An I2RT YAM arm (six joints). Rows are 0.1 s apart.
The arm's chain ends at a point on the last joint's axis. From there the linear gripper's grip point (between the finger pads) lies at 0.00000 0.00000 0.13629 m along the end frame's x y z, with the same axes.
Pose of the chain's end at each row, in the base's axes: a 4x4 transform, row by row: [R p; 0 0 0 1], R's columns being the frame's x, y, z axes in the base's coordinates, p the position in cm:
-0.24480, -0.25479, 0.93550, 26.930; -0.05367, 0.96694, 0.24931, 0.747; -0.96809, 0.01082, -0.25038, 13.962; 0, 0, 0, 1
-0.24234, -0.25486, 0.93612, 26.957; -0.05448, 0.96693, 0.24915, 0.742; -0.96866, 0.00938, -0.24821, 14.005; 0, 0, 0, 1
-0.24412, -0.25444, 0.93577, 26.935; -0.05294, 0.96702, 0.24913, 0.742; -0.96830, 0.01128, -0.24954, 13.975; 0, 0, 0, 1
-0.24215, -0.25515, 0.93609, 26.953; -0.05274, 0.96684, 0.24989, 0.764; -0.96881, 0.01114, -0.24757, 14.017; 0, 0, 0, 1
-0.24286, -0.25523, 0.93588, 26.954; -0.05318, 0.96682, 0.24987, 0.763; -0.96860, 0.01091, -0.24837, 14.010; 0, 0, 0, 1
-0.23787, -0.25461, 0.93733, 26.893; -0.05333, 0.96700, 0.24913, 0.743; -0.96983, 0.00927, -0.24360, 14.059; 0, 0, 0, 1
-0.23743, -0.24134, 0.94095, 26.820; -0.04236, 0.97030, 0.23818, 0.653; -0.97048, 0.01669, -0.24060, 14.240; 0, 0, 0, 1
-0.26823, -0.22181, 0.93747, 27.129; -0.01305, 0.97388, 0.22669, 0.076; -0.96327, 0.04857, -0.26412, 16.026; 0, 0, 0, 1
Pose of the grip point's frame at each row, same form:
-0.24480, -0.25479, 0.93550, 39.680; -0.05367, 0.96694, 0.24931, 4.145; -0.96809, 0.01082, -0.25038, 10.550; 0, 0, 0, 1
-0.24234, -0.25486, 0.93612, 39.715; -0.05448, 0.96693, 0.24915, 4.138; -0.96866, 0.00938, -0.24821, 10.622; 0, 0, 0, 1
-0.24412, -0.25444, 0.93577, 39.689; -0.05294, 0.96702, 0.24913, 4.137; -0.96830, 0.01128, -0.24954, 10.574; 0, 0, 0, 1
-0.24215, -0.25515, 0.93609, 39.711; -0.05274, 0.96684, 0.24989, 4.170; -0.96881, 0.01114, -0.24757, 10.643; 0, 0, 0, 1
-0.24286, -0.25523, 0.93588, 39.709; -0.05318, 0.96682, 0.24987, 4.168; -0.96860, 0.01091, -0.24837, 10.625; 0, 0, 0, 1
-0.23787, -0.25461, 0.93733, 39.668; -0.05333, 0.96700, 0.24913, 4.138; -0.96983, 0.00927, -0.24360, 10.739; 0, 0, 0, 1
-0.23743, -0.24134, 0.94095, 39.644; -0.04236, 0.97030, 0.23818, 3.899; -0.97048, 0.01669, -0.24060, 10.961; 0, 0, 0, 1
-0.26823, -0.22181, 0.93747, 39.906; -0.01305, 0.97388, 0.22669, 3.166; -0.96327, 0.04857, -0.26412, 12.426; 0, 0, 0, 1

